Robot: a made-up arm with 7 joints.
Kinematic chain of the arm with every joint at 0, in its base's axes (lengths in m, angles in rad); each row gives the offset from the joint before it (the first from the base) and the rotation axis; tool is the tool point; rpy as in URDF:
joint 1: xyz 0 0 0.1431 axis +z
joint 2: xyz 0 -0.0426 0.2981 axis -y
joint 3: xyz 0 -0.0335 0.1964 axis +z
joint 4: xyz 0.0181 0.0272 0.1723 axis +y
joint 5: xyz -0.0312 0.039 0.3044 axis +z
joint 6: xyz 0 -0.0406 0.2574 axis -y
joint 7: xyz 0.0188 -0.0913 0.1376 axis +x
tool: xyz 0 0 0 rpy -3.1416 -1.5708 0
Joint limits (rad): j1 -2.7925..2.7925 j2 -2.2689..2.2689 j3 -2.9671..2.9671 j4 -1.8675..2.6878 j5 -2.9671..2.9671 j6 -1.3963..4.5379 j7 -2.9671..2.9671
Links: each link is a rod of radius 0.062 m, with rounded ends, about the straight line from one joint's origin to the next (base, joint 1, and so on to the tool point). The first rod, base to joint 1, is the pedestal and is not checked.
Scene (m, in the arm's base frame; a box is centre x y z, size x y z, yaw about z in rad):
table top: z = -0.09
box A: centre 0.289 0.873 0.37 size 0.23 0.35 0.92 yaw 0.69
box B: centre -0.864 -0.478 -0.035 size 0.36 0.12 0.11 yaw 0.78
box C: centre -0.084 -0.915 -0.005 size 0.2 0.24 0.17 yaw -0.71
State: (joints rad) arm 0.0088 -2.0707 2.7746 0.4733 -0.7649 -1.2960 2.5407
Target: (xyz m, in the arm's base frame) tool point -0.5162 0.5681 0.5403
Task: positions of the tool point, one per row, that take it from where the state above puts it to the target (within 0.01 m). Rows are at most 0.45 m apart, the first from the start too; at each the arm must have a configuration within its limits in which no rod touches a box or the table.
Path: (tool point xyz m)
1: 0.8067 0.3690 0.5104
2: 0.5696 0.5043 0.7900
3: 0.2560 0.4892 0.9791
4: -0.0293 0.3275 1.0512
5: -0.1283 0.5037 0.9372
6: -0.3091 0.5980 0.7614
7: -0.5162 0.5681 0.5403

